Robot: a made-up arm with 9 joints. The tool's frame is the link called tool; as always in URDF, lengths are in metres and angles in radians. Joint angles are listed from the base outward. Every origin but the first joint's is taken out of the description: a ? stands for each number. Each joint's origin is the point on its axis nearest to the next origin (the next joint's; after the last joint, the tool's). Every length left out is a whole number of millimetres.
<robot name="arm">
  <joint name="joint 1" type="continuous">
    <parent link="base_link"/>
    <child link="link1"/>
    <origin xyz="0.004 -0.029 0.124" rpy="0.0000 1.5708 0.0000"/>
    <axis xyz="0 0 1"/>
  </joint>
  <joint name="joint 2" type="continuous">
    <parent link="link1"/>
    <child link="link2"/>
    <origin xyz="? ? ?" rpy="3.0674 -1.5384 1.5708"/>
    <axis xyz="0 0 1"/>
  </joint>
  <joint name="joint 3" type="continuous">
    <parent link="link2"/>
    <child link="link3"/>
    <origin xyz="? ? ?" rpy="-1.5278 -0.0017 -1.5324"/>
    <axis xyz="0 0 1"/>
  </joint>
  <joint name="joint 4" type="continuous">
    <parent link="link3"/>
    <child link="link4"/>
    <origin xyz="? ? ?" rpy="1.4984 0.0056 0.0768"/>
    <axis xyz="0 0 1"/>
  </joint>
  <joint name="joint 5" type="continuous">
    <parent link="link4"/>
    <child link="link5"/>
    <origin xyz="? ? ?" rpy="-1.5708 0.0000 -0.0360"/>
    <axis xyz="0 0 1"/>
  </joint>
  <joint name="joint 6" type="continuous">
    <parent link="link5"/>
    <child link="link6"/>
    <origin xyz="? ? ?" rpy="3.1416 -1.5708 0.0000"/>
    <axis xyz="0 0 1"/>
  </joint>
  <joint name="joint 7" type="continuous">
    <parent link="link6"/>
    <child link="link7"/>
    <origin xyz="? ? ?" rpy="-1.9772 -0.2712 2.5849"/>
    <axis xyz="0 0 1"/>
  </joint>
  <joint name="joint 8" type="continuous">
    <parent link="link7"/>
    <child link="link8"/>
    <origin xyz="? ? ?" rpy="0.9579 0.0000 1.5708"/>
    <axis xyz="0 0 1"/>
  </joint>
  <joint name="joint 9" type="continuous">
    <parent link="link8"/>
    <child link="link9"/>
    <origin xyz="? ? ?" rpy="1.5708 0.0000 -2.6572"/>
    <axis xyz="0 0 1"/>
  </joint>
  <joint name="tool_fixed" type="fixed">
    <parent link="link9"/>
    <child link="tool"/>
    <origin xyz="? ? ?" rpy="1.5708 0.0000 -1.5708"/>
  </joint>
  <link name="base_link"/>
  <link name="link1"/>
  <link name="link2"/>
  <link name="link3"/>
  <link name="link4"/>
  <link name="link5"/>
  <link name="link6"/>
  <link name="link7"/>
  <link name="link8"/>
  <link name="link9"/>
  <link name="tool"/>
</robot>
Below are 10 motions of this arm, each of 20 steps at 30 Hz.
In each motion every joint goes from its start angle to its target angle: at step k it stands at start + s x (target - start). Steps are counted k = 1, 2, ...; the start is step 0. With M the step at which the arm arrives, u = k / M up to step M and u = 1 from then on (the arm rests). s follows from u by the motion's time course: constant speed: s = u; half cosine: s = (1 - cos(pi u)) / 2; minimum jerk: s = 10 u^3 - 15 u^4 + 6 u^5.
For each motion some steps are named. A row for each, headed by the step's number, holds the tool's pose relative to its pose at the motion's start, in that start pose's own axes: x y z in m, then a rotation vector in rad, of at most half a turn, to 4 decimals.
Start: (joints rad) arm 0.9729 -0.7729 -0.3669 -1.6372 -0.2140 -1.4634 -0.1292 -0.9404 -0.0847
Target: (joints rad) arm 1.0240 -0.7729 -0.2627 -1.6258 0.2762 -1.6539 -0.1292 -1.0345 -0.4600
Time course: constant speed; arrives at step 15
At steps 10, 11, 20:
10: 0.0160 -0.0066 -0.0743 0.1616 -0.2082 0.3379
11: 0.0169 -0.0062 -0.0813 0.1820 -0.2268 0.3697
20: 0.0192 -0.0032 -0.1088 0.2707 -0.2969 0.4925

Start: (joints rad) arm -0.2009 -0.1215 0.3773 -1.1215 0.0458 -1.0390 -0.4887 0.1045 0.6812
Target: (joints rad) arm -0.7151 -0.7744 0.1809 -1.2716 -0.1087 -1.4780 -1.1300 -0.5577 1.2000
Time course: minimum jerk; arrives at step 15
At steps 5, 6, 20:
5: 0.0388 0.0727 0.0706 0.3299 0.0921 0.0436
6: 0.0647 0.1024 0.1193 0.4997 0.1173 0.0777
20: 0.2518 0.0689 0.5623 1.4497 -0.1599 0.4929

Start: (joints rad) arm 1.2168 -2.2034 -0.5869 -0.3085 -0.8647 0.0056 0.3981 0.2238 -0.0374
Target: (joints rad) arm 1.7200 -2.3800 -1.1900 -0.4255 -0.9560 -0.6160 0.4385 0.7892 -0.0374
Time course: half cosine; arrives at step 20
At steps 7, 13, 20:
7: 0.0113 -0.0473 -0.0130 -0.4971 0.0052 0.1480
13: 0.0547 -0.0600 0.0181 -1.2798 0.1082 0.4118
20: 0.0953 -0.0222 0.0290 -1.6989 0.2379 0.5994

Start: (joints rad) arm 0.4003 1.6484 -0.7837 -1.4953 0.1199 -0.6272 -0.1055 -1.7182 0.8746
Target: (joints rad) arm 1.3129 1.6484 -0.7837 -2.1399 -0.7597 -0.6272 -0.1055 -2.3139 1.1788
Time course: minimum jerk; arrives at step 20
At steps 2, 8, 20:
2: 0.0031 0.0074 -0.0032 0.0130 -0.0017 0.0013
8: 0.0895 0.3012 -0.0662 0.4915 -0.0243 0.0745
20: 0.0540 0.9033 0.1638 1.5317 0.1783 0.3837

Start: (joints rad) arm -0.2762 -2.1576 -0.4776 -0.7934 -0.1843 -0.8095 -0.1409 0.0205 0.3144
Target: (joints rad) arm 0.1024 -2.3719 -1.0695 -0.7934 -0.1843 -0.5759 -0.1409 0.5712 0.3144
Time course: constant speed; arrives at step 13
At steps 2, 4, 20:
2: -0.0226 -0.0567 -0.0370 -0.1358 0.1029 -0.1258
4: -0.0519 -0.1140 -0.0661 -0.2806 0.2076 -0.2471
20: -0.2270 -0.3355 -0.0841 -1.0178 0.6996 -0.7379

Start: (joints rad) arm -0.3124 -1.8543 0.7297 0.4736 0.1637 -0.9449 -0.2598 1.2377 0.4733
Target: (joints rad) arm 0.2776 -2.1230 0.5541 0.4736 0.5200 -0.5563 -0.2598 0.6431 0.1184
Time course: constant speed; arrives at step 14
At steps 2, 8, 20:
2: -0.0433 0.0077 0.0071 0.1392 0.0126 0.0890
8: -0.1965 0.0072 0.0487 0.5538 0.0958 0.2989
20: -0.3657 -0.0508 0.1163 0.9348 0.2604 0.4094

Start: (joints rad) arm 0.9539 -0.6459 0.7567 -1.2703 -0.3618 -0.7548 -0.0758 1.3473 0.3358
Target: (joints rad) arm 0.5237 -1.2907 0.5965 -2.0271 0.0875 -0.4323 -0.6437 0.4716 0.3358
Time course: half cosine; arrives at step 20
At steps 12, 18, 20:
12: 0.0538 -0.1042 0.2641 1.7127 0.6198 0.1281
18: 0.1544 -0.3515 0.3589 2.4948 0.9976 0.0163
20: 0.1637 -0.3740 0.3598 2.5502 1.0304 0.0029

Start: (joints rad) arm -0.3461 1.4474 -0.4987 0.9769 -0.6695 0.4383 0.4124 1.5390 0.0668
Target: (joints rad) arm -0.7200 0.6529 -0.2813 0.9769 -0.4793 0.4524 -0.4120 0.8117 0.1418
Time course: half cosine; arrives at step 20
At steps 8, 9, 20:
8: 0.0602 0.0830 -0.0698 0.5880 -0.1258 0.0229
9: 0.0729 0.0999 -0.0745 0.7137 -0.1474 0.0430
20: 0.1321 0.1622 -0.0321 1.5726 -0.2078 0.3292

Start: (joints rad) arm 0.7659 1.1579 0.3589 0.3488 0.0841 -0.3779 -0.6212 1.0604 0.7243
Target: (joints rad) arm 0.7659 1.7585 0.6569 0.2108 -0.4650 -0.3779 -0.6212 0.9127 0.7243
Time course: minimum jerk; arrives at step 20
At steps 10, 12, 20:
10: 0.0261 -0.0570 -0.0111 0.0129 -0.2398 -0.0018
12: 0.0343 -0.0808 -0.0180 0.0163 -0.3283 -0.0012
20: 0.0493 -0.1251 -0.0345 0.0196 -0.4844 0.0002

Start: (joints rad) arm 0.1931 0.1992 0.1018 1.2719 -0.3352 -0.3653 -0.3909 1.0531 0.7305
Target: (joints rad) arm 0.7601 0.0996 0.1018 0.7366 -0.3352 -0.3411 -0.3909 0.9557 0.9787
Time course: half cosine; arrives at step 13
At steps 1, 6, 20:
1: 0.0003 -0.0006 0.0020 -0.0006 0.0153 0.0045
6: 0.0176 -0.0234 0.0651 0.0068 0.4630 0.1463
20: 0.0724 -0.0747 0.1533 0.0883 1.0368 0.3741

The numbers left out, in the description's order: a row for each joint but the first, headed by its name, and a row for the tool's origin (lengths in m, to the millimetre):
joint 2: 0.038 -0.180 0.000
joint 3: -0.250 0.078 0.000
joint 4: -0.017 0.434 0.000
joint 5: -0.007 -0.237 0.000
joint 6: 0.201 -0.179 0.000
joint 7: 0.029 -0.015 0.000
joint 8: -0.069 -0.014 0.000
joint 9: -0.156 -0.137 0.000
tool: 0.019 0.029 0.000

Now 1 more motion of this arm.
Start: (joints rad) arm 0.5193 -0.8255 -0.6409 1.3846 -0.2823 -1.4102 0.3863 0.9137 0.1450
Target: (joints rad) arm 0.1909 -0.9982 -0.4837 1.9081 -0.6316 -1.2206 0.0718 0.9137 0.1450
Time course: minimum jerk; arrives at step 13
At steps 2, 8, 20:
2: -0.0007 0.0003 -0.0035 -0.0009 0.0123 0.0008
8: -0.0175 -0.0008 -0.0678 -0.0618 0.3187 -0.0162
20: -0.0234 -0.0037 -0.0827 -0.1162 0.4507 -0.0427

